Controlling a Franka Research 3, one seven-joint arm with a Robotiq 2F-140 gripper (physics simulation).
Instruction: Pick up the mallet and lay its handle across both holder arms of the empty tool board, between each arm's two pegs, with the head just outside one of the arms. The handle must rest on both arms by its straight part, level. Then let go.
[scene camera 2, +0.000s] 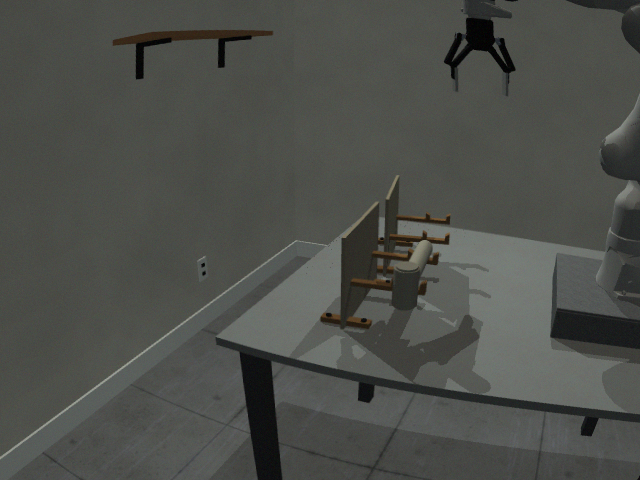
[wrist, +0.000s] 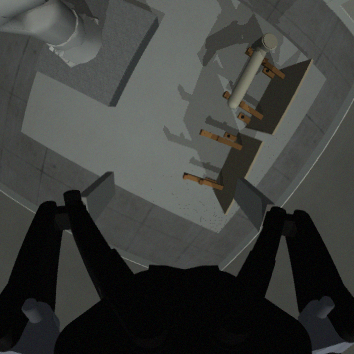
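Labels:
Scene camera 2 shows the gripper, and so does the wrist view. On the gripper, (wrist: 142, 315) and (scene camera 2: 487, 41) are the same spot.

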